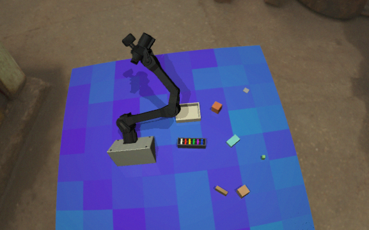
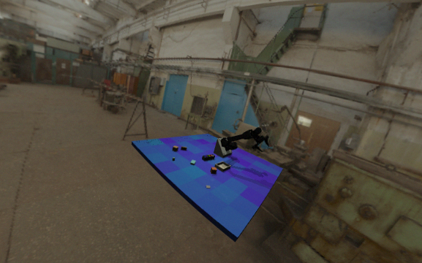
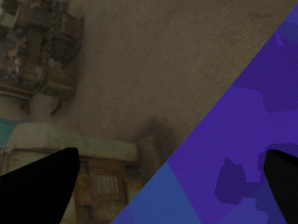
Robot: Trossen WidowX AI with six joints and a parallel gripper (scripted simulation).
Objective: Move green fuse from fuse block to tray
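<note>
Now: the green fuse 460 mm to the right of my gripper tip, 260 mm below it and 250 mm ahead of it. Also, from my gripper tip: orange cube: 390 mm ahead, 260 mm to the right, 260 mm below; then white tray: 280 mm below, 270 mm to the right, 230 mm ahead; then white fuse: 450 mm to the right, 260 mm below, 190 mm ahead.
</note>
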